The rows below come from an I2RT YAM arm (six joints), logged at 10 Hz.
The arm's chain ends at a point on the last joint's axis. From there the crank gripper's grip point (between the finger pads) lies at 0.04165 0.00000 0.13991 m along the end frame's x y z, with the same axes.
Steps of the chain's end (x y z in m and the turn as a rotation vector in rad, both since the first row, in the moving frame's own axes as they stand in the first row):
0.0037, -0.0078, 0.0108, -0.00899, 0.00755, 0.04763
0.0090, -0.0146, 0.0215, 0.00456, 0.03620, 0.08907
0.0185, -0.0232, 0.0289, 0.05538, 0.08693, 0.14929
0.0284, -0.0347, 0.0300, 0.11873, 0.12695, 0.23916
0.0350, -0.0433, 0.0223, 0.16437, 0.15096, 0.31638
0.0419, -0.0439, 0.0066, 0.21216, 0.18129, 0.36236
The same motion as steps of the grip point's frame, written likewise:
0.0047, -0.0045, 0.0105, -0.00899, 0.00755, 0.04763
0.0139, -0.0113, 0.0199, 0.00456, 0.03620, 0.08907
0.0306, -0.0237, 0.0247, 0.05538, 0.08693, 0.14929
0.0464, -0.0388, 0.0233, 0.11873, 0.12695, 0.23916
0.0567, -0.0491, 0.0138, 0.16437, 0.15096, 0.31638
0.0683, -0.0527, -0.0045, 0.21216, 0.18129, 0.36236

